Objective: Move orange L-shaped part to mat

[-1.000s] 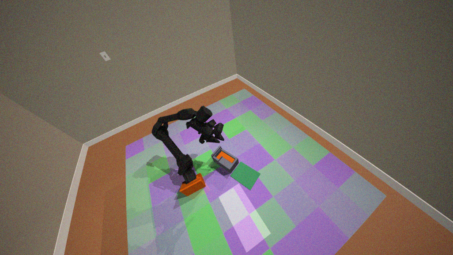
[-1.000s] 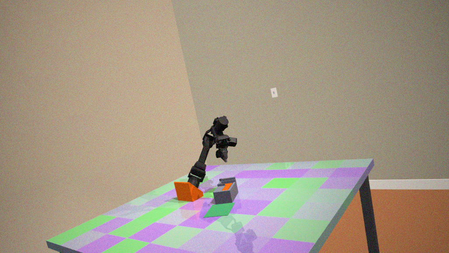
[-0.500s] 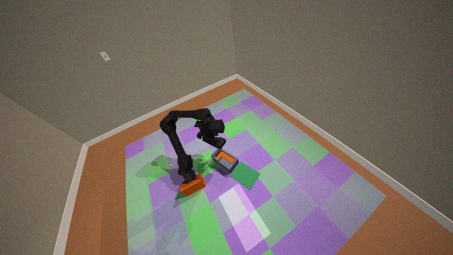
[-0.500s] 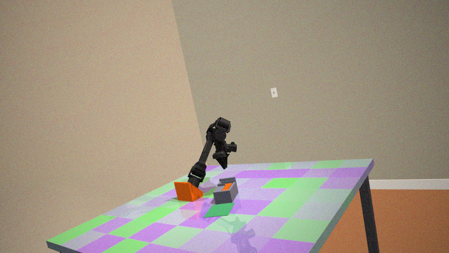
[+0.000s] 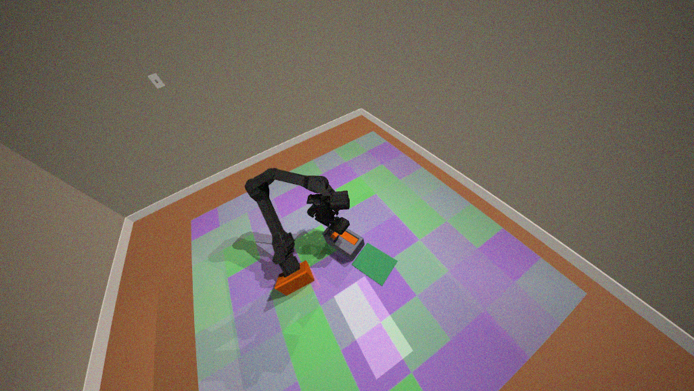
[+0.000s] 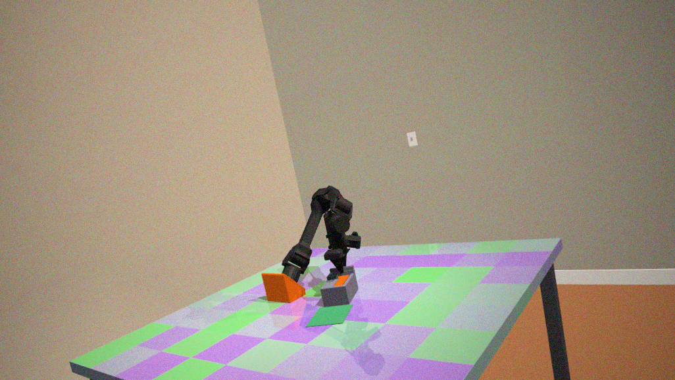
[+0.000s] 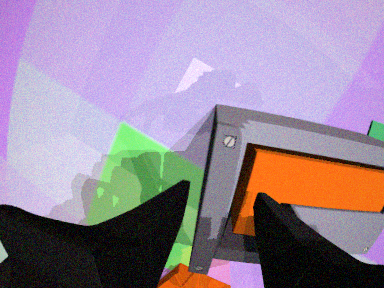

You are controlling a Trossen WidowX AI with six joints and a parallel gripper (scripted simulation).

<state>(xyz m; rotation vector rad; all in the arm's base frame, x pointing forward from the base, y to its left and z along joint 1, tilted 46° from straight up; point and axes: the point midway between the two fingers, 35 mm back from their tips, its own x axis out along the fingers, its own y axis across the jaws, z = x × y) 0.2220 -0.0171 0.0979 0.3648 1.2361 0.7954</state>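
My gripper tip is now 10 mm short of the orange L-shaped part, 50 mm to the left of it and 20 mm above it. The rest, counted from my gripper tip: green mat (70 mm ahead, 210 mm to the right, 90 mm below); then tray (20 mm ahead, 60 mm to the right, 90 mm below).
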